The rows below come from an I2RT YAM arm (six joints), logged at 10 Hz.
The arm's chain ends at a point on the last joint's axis. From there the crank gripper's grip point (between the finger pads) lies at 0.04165 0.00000 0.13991 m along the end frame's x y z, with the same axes.
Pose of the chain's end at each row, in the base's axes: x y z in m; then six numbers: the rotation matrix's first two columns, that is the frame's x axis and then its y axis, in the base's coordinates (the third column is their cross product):
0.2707, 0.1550, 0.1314, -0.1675, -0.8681, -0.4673, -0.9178, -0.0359, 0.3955
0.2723, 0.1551, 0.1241, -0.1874, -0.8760, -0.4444, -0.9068, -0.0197, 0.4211
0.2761, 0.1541, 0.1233, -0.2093, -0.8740, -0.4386, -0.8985, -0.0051, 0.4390
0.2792, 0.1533, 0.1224, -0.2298, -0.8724, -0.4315, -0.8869, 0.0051, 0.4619
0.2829, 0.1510, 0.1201, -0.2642, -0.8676, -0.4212, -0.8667, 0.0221, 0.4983
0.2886, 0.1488, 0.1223, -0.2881, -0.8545, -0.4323, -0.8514, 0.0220, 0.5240
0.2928, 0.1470, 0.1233, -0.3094, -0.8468, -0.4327, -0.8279, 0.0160, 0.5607
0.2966, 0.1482, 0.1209, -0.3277, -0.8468, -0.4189, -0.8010, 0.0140, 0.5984
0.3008, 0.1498, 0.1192, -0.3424, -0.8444, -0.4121, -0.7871, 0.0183, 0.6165
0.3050, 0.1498, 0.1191, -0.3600, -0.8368, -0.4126, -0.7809, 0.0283, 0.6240
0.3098, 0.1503, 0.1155, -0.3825, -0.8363, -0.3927, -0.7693, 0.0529, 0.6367
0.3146, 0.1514, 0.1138, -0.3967, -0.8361, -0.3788, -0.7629, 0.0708, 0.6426
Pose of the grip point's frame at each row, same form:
0.2133, 0.1881, 0.0013, -0.1675, -0.8681, -0.4673, -0.9178, -0.0359, 0.3955
0.2117, 0.1860, -0.0050, -0.1874, -0.8760, -0.4444, -0.9068, -0.0197, 0.4211
0.2134, 0.1857, -0.0047, -0.2093, -0.8740, -0.4386, -0.8985, -0.0051, 0.4390
0.2136, 0.1854, -0.0040, -0.2298, -0.8724, -0.4315, -0.8869, 0.0051, 0.4619
0.2127, 0.1844, -0.0035, -0.2642, -0.8676, -0.4212, -0.8667, 0.0221, 0.4983
0.2153, 0.1858, 0.0016, -0.2881, -0.8545, -0.4323, -0.8514, 0.0220, 0.5240
0.2145, 0.1861, 0.0065, -0.3094, -0.8468, -0.4327, -0.8279, 0.0160, 0.5607
0.2129, 0.1873, 0.0079, -0.3277, -0.8468, -0.4189, -0.8010, 0.0140, 0.5984
0.2148, 0.1895, 0.0082, -0.3424, -0.8444, -0.4121, -0.7871, 0.0183, 0.6165
0.2186, 0.1915, 0.0091, -0.3600, -0.8368, -0.4126, -0.7809, 0.0283, 0.6240
0.2223, 0.1918, 0.0063, -0.3825, -0.8363, -0.3927, -0.7693, 0.0529, 0.6367
0.2267, 0.1927, 0.0049, -0.3967, -0.8361, -0.3788, -0.7629, 0.0708, 0.6426

